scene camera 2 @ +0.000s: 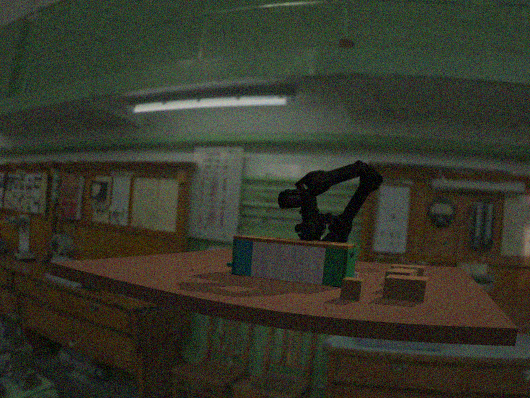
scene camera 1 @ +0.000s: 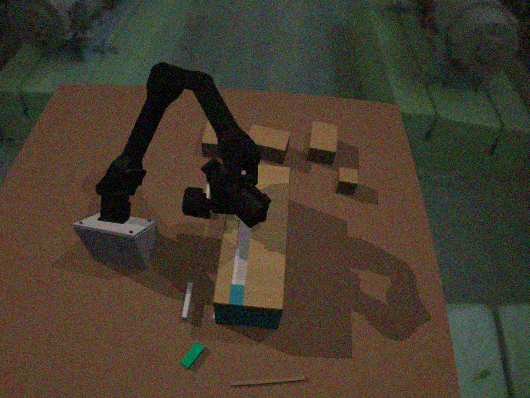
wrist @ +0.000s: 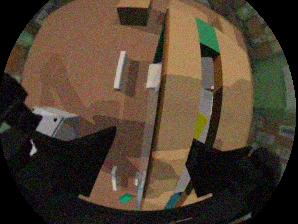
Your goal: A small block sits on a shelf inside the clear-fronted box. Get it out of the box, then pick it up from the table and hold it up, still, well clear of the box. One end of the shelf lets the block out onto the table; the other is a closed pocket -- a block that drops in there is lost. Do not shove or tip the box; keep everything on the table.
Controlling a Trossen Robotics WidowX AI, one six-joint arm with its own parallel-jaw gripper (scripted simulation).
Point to a long box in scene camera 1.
At 249,291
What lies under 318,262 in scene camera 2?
A long box.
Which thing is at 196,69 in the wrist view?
A long box.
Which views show the gripper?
Scene camera 2, scene camera 1 and the wrist view: all of them.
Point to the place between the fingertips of the gripper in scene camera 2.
At 314,252
